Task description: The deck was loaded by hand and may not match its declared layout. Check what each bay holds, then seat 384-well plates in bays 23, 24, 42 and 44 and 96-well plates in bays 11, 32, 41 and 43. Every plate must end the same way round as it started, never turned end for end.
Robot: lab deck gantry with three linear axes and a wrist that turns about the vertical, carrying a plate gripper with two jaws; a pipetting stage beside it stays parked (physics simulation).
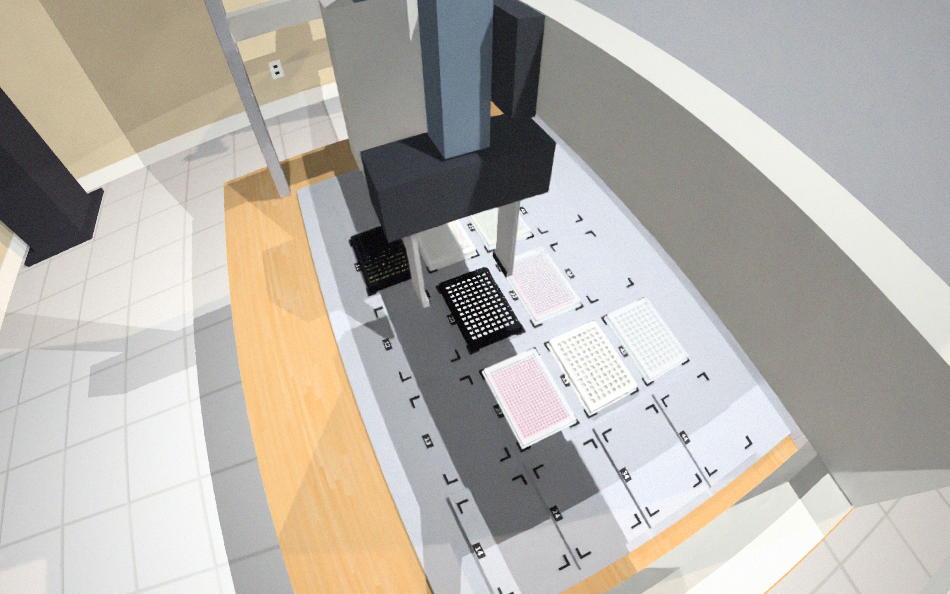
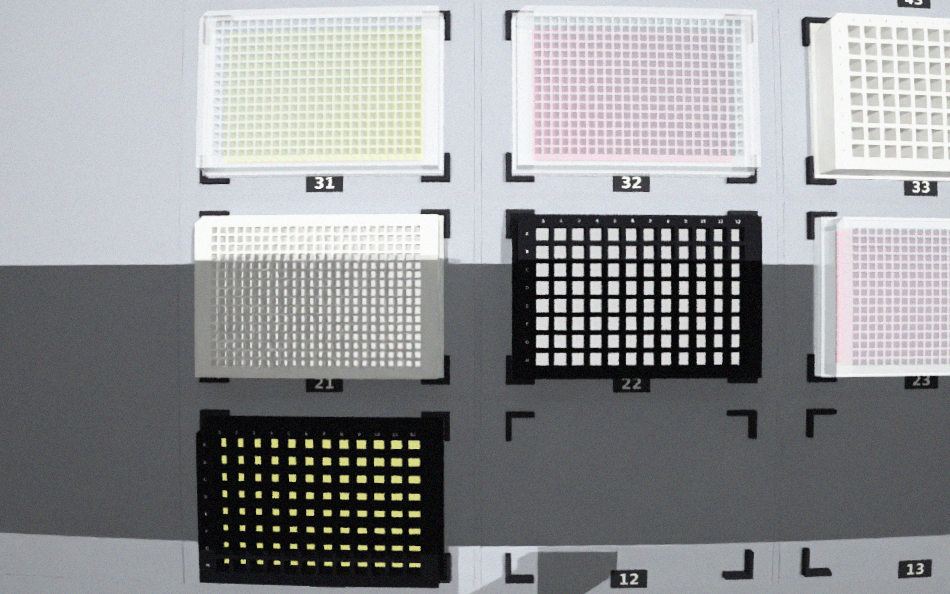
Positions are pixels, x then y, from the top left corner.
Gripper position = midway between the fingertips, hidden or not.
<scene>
my gripper: image 1 462, 279; not seen in image 2 (out of frame)
pink 384-well plate: image 1; image 2
pink 384-well plate: image 1; image 2
same spot on pink 384-well plate: (image 2: 873, 277) = (image 1: 522, 367)
same spot on pink 384-well plate: (image 2: 592, 95) = (image 1: 529, 270)
</scene>
